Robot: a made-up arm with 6 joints.
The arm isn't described. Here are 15 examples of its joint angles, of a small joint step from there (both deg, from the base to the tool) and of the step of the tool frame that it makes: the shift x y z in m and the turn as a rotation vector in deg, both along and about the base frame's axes.
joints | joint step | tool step
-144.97 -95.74 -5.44 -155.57 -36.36 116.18 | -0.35 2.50 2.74 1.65 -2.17 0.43 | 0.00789 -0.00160 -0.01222 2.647 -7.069 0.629
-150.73 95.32 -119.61 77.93 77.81 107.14 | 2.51 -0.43 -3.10 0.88 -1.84 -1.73 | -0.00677 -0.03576 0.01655 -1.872 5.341 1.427
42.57 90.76 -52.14 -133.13 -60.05 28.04 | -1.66 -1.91 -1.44 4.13 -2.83 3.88 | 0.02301 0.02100 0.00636 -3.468 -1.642 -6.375
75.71 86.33 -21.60 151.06 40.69 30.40 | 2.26 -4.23 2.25 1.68 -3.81 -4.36 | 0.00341 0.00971 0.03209 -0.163 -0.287 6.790
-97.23 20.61 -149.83 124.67 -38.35 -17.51 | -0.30 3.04 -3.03 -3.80 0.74 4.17 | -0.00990 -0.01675 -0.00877 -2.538 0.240 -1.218
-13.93 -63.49 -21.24 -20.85 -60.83 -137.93 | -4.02 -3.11 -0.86 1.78 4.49 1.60 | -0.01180 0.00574 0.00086 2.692 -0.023 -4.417
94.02 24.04 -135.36 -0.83 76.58 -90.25 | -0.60 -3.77 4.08 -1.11 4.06 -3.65 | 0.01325 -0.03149 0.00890 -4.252 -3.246 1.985
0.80 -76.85 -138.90 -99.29 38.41 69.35 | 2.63 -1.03 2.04 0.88 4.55 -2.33 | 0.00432 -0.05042 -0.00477 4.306 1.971 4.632
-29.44 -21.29 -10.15 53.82 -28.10 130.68 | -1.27 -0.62 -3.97 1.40 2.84 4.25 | 0.00792 -0.01049 0.01550 2.709 -6.760 -3.692
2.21 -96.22 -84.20 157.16 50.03 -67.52 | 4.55 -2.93 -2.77 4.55 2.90 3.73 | -0.05753 -0.06312 -0.04510 -3.555 -7.690 11.192
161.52 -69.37 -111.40 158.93 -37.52 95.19 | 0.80 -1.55 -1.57 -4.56 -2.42 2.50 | 0.03380 0.00623 -0.01545 -1.905 2.218 -1.709
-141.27 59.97 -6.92 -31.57 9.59 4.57 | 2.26 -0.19 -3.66 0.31 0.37 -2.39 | -0.01233 -0.01695 -0.01918 -3.426 1.468 3.424
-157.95 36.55 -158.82 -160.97 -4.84 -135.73 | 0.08 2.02 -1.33 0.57 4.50 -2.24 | -0.01487 -0.00465 -0.00721 -0.720 3.582 -1.984
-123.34 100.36 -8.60 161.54 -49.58 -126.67 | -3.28 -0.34 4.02 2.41 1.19 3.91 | -0.00324 -0.00324 0.02474 4.122 2.987 -0.505
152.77 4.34 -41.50 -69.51 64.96 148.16 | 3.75 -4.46 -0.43 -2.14 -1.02 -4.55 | -0.01201 -0.02989 0.03938 1.323 0.872 8.392
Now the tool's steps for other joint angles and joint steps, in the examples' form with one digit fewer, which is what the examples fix.
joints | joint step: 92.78 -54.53 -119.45 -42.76 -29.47 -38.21 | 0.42 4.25 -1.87 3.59 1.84 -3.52
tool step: 0.0089 0.0449 0.0324 -2.79 2.38 0.60
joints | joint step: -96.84 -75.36 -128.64 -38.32 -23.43 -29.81 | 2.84 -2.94 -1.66 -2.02 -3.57 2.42
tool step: -0.0278 0.0431 -0.0559 -6.41 3.44 1.63
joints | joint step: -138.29 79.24 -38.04 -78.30 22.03 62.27 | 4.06 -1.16 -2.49 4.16 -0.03 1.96
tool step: -0.0052 -0.0292 -0.0089 -0.20 5.85 -0.47
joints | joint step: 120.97 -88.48 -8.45 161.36 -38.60 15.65 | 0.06 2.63 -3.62 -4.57 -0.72 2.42
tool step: 0.0068 0.0089 0.0334 2.00 -1.66 -1.95
